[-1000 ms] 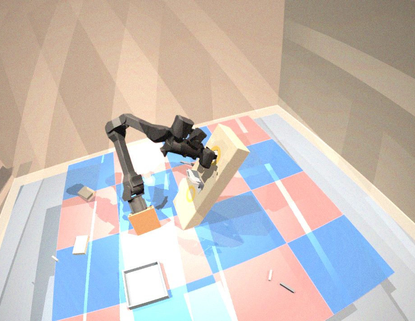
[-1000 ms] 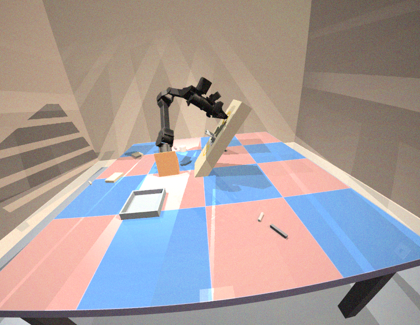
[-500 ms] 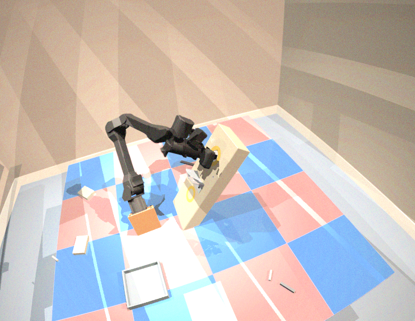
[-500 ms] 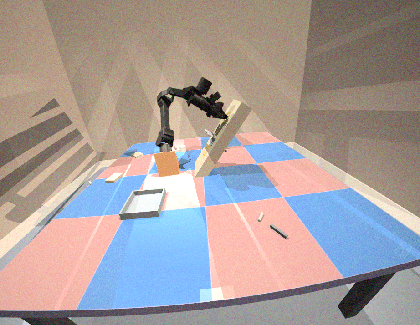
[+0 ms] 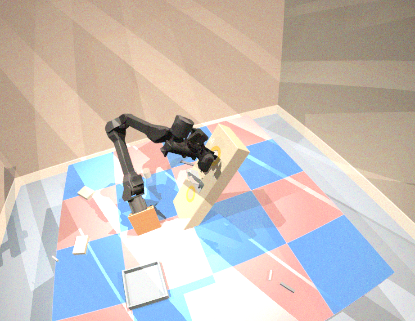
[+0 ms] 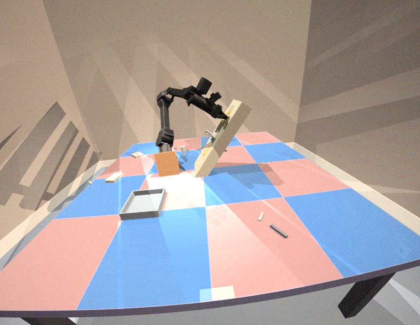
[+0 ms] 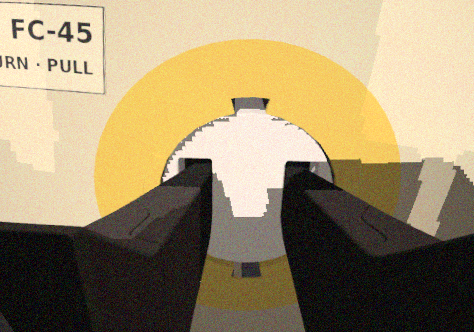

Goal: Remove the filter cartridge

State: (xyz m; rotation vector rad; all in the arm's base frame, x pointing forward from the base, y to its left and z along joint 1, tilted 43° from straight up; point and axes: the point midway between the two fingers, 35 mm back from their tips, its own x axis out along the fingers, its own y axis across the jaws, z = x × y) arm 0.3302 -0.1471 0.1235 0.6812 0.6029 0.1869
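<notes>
The white round filter cartridge is 10 mm below my gripper tip and 10 mm ahead of it. Round my gripper tip: grey tray: 430 mm behind, 270 mm below, 250 mm to the right.
</notes>
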